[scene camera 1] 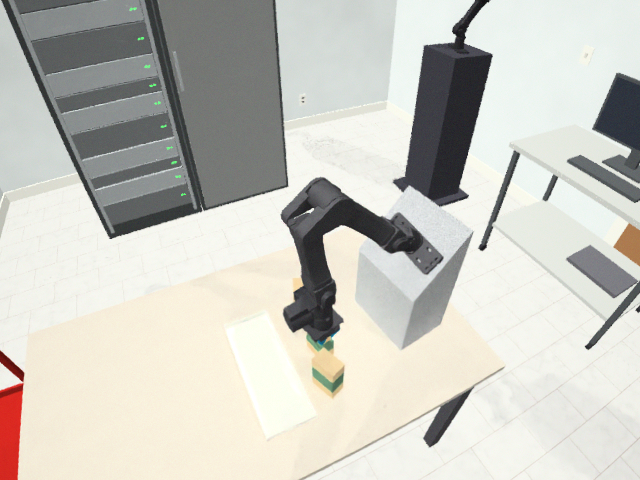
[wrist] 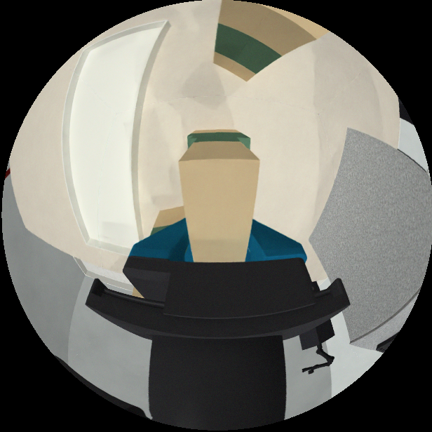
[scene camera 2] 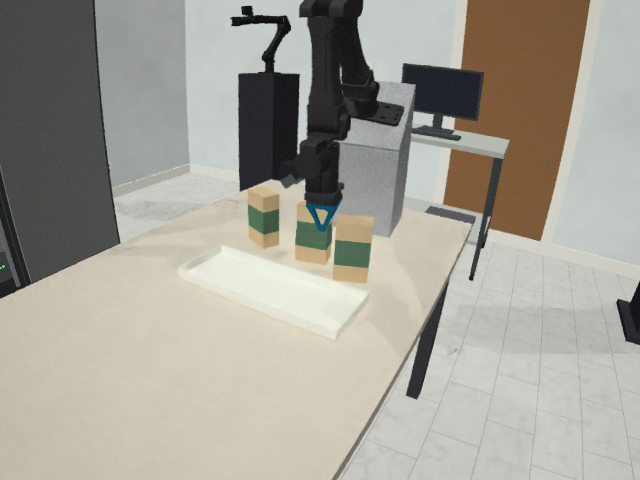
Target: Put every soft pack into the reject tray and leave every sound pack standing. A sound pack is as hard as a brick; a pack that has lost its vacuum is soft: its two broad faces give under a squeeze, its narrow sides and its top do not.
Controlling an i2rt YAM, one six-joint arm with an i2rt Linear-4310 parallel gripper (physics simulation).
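Frame: origin at the arm's base, x right, y back, z down, level; metres.
Where they show: gripper, fingertip midpoint: (scene camera 1: 324,340) (scene camera 2: 323,228); arm's base, link origin: (scene camera 1: 412,242) (scene camera 2: 367,110).
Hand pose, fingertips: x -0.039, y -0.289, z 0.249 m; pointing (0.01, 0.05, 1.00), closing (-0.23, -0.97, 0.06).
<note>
Each offset is from my fingertips to the centre of the thing. Level surfaces: height alone.
Three tan packs with green bands stand upright on the table. The middle pack @(dy -0.016, dx +0.020, dz +0.035 m) (scene camera 1: 314,344) (scene camera 2: 312,242) (wrist: 219,200) is between the blue fingers of my gripper (scene camera 1: 326,338) (scene camera 2: 322,227) (wrist: 217,213), which is shut on its upper part; in the wrist view a finger touches each side. The near pack @(dy -0.033, dx -0.094, dz +0.015 m) (scene camera 1: 327,373) (scene camera 2: 353,253) (wrist: 250,42) and the far pack @(dy +0.000, dx +0.179, dz +0.015 m) (scene camera 1: 297,284) (scene camera 2: 263,219) (wrist: 167,219) stand apart from the gripper; the far one is mostly hidden in scene camera 1 and the wrist view. The white reject tray @(dy -0.181, dx +0.027, dz +0.074 m) (scene camera 1: 292,425) (scene camera 2: 258,305) (wrist: 135,165) lies beside the row and holds no pack.
The arm's grey block-shaped base (scene camera 1: 385,294) (scene camera 2: 369,180) (wrist: 370,225) stands on the table @(dz +0.085 m) (scene camera 1: 129,387) (scene camera 2: 155,387), across the packs from the tray. The table's edge runs past the near pack. A server cabinet (scene camera 1: 237,103), a dark pedestal and a desk with a monitor stand beyond.
</note>
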